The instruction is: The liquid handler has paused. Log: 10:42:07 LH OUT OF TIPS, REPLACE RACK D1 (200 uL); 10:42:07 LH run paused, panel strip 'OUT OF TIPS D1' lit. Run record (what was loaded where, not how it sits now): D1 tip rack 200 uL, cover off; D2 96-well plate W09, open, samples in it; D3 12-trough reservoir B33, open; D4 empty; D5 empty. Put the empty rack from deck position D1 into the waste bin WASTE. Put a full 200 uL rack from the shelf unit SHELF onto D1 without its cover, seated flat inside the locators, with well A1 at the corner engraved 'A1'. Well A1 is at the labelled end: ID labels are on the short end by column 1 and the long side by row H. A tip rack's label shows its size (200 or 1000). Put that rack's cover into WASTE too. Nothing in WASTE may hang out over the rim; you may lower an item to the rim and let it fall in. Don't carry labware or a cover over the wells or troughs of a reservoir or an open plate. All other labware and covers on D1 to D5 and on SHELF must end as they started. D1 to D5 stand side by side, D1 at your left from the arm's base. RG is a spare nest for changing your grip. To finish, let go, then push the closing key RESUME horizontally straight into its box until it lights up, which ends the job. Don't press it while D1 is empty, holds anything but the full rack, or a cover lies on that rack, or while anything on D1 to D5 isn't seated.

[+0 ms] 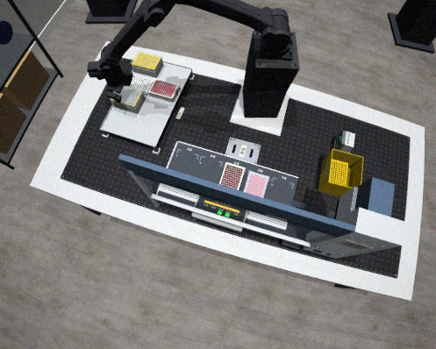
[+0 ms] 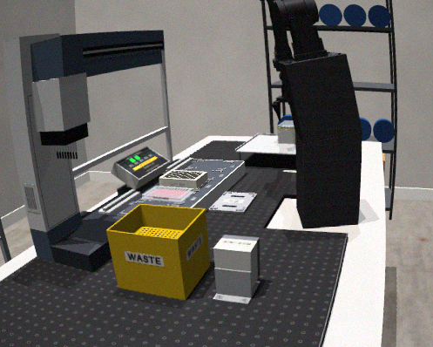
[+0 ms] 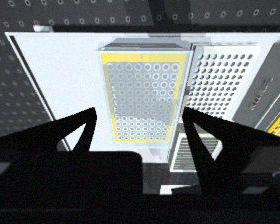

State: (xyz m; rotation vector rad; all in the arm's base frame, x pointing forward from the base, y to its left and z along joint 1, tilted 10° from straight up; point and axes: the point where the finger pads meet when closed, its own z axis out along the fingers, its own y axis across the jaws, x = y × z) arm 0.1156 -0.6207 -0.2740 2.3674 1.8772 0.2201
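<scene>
Right now the clear rack cover is 20 mm below my hand and 10 mm to the left of it. The rest, counted from my hand: blue gantry 520 mm ahead, 510 mm to the left, 360 mm above; then shelf plate 90 mm to the left, 90 mm below, 40 mm behind; then white well plate 110 mm behind, 80 mm below, 30 mm to the left.
</scene>
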